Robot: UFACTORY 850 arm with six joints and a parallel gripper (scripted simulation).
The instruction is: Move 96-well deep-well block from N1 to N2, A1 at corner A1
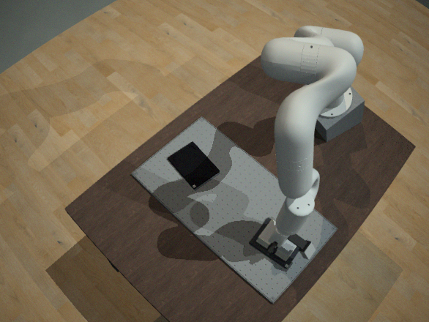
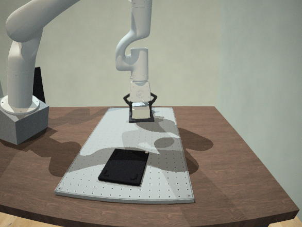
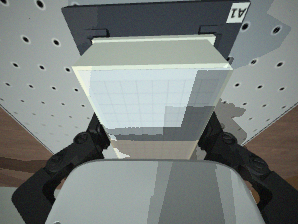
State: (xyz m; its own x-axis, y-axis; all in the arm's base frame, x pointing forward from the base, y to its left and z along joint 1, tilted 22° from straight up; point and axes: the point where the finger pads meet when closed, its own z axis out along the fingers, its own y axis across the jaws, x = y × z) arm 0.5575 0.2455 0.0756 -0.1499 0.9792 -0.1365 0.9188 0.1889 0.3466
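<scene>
My hand is right at the 96-well deep-well block. The rest, counted from my hand: black plate nest N2: 43 cm to the right, 2 cm below; black plate nest N1: 2 cm below.
</scene>
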